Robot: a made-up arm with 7 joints.
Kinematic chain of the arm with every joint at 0, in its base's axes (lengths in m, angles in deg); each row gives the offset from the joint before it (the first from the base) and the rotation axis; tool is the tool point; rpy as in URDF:
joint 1: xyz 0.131 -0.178 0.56 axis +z
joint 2: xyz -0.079 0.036 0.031 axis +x
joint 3: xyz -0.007 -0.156 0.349 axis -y
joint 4: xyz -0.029 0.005 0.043 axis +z
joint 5: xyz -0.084 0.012 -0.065 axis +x
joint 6: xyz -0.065 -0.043 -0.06 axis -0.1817 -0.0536 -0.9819
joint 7: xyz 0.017 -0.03 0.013 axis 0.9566 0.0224 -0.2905
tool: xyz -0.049 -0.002 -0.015 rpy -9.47 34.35 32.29
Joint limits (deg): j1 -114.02..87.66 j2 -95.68..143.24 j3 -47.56..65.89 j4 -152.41..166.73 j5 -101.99..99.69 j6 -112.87..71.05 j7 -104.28..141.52
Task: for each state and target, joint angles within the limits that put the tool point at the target. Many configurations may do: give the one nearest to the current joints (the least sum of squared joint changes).
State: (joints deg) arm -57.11 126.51 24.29 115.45 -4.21 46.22 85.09
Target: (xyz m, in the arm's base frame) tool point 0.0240 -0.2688 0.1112
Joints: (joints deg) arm -48.51 129.58 65.89 130.11 -35.56 21.44 69.22
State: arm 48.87 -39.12 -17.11 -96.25 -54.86 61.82 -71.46
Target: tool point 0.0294 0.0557 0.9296
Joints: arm 1.14 -21.70 -26.47 -101.82 -73.03 44.07 -76.43
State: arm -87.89 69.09 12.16 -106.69 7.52 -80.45 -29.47
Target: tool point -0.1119 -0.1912 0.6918
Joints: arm -55.22 63.94 6.88 -115.85 -7.93 -78.28 -30.44
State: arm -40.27 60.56 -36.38 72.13 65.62 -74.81 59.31
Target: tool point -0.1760 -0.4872 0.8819
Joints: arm -6.68 21.83 -47.56 57.48 92.40 -65.72 57.27
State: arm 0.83 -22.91 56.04 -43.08 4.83 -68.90 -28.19
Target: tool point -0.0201 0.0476 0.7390
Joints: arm -11.28 -66.72 28.82 -63.91 -7.46 -59.47 -24.56
